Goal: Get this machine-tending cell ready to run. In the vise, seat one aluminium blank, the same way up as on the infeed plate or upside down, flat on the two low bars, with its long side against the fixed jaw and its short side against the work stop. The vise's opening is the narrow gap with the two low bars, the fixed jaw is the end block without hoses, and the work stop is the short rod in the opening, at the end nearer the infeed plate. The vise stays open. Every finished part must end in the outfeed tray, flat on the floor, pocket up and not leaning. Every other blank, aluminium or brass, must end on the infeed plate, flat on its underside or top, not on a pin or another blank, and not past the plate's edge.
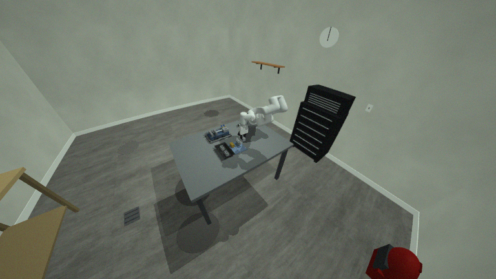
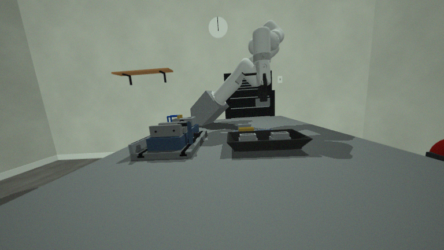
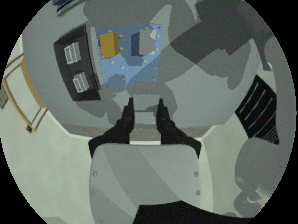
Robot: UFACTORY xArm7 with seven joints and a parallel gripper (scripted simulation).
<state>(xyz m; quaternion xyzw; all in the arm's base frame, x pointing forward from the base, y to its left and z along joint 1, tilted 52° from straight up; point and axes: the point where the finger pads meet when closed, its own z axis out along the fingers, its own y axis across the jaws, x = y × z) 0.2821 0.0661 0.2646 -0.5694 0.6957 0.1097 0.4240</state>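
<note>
Now: hand 14 cm short of the vise, 36 cm to the left of it and 13 cm above it. Also, from my hand: grey aluminium blank (2 cm below); then brass blank (9 cm ahead, 9 cm to the right, 14 cm below).
</note>
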